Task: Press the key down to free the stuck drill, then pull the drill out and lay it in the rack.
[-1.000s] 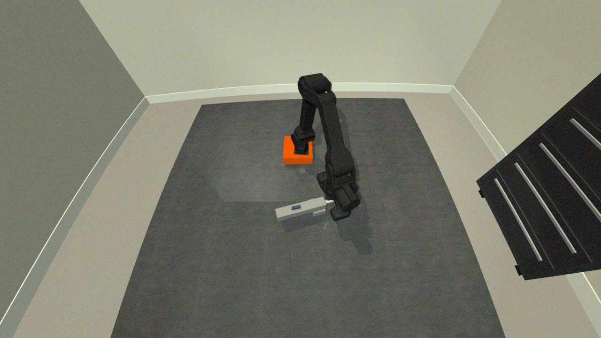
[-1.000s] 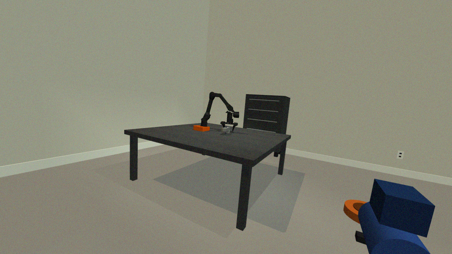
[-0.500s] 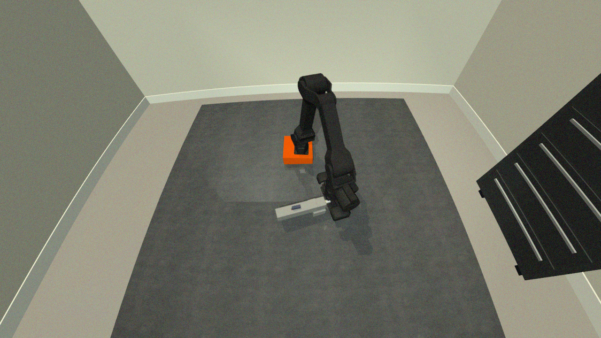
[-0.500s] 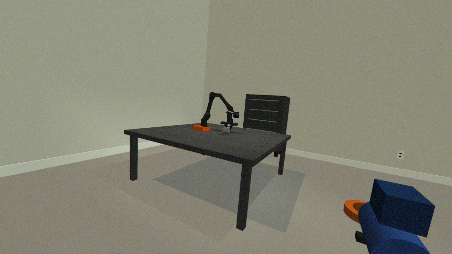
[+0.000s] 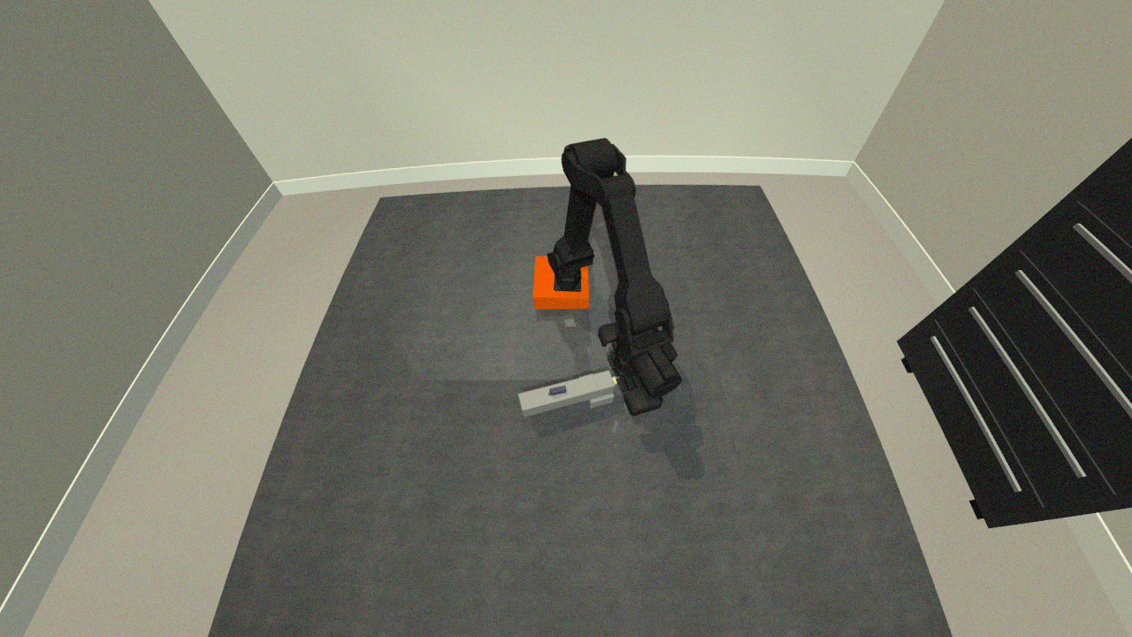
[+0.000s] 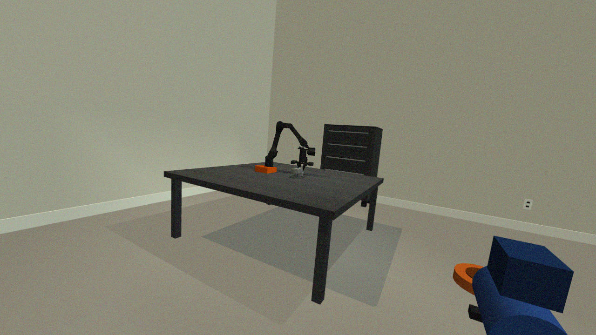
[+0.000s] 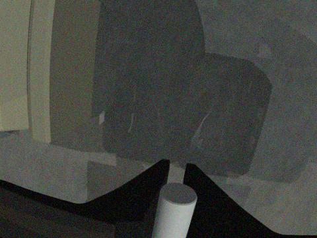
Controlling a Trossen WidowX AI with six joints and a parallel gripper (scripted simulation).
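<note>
Now: gripper tip 50 mm to the left of the drill, 30 mm below it and 20 mm short of it. The rest, counted from my gripper tip: small blue key 140 mm to the right, 50 mm ahead, 40 mm above; rack 90 mm behind, 20 mm to the left.
</note>
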